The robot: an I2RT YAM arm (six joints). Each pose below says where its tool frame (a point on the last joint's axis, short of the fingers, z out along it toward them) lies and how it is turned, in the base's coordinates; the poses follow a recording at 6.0 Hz.
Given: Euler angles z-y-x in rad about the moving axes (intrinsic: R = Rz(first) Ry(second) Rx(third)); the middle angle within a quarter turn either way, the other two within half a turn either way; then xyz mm.
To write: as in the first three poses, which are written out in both.
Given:
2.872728 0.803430 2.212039 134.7 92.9 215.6
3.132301 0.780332 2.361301 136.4 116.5 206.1
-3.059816 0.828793 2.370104 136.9 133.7 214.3
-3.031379 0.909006 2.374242 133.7 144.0 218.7
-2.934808 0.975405 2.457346 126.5 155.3 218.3
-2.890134 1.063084 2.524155 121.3 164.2 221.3
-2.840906 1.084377 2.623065 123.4 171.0 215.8
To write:
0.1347 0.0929 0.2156 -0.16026 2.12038 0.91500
0.1364 0.1165 0.2061 -0.36380 2.21370 0.90539
0.1369 0.1337 0.2143 -0.47988 2.16991 0.92700
0.1337 0.1440 0.2187 -0.53419 2.09332 0.91137
0.1265 0.1553 0.2183 -0.61045 2.04494 0.85762
0.1213 0.1642 0.2213 -0.63349 1.97019 0.79356
0.1234 0.1710 0.2158 -0.62713 1.96602 0.71825

